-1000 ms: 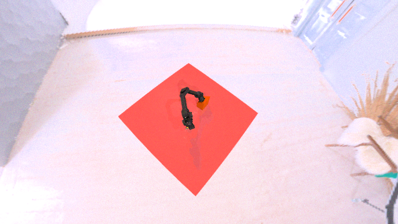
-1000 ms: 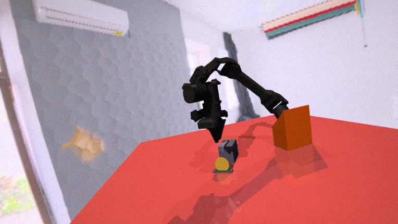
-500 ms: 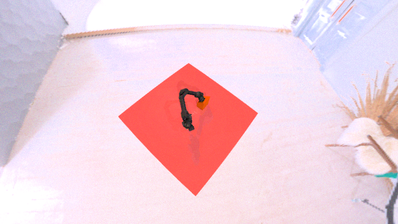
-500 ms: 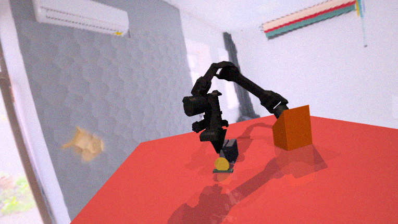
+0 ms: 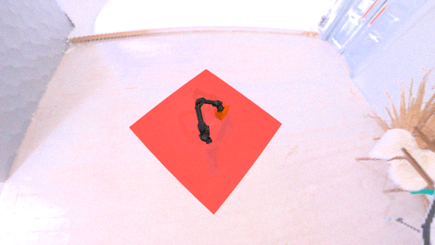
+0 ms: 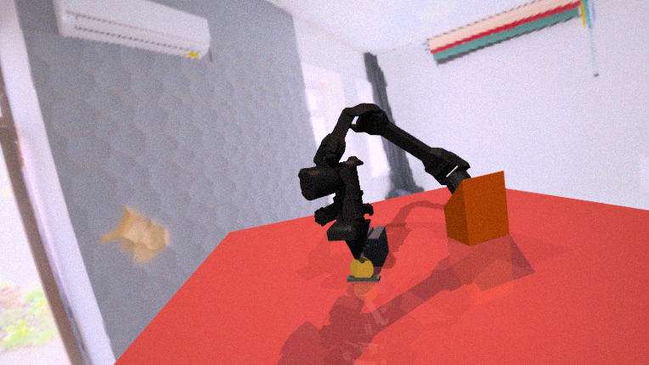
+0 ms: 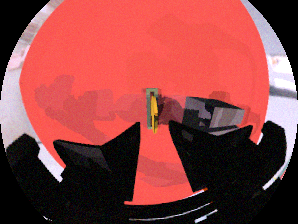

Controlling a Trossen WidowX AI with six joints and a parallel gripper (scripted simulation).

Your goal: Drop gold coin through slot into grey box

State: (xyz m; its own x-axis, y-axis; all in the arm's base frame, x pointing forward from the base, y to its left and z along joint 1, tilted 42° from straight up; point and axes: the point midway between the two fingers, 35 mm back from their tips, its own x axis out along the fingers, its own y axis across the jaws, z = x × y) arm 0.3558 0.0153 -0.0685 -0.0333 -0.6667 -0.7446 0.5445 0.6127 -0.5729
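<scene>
Now: gripper tip 30 mm above the gold coin.
</scene>
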